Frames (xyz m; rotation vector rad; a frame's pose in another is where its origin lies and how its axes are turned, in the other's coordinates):
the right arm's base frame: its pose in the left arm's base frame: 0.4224 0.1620 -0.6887 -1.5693 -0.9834 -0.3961
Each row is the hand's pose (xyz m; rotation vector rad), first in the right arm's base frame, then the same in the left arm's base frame.
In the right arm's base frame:
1: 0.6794 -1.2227 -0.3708 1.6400 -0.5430 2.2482
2: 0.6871 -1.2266 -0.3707 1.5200 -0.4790 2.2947
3: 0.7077 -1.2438 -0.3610 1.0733 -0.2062 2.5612
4: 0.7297 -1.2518 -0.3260 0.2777 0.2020 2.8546
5: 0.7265 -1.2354 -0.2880 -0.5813 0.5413 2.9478
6: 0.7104 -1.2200 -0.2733 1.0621 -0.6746 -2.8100
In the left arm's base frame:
1: -0.0164 0.0218 0.6831 -0.3133 0.6099 1.9127
2: -0.0149 0.0246 0.6911 -0.4132 0.6728 1.8702
3: -0.0185 0.0405 0.7145 -0.7110 1.0409 1.7248
4: -0.0210 0.0808 0.7264 -1.1365 1.6418 1.4218
5: -0.0203 0.1156 0.7037 -1.4979 2.2171 1.0327
6: -0.0219 0.1239 0.6784 1.6543 -2.5498 -0.7702

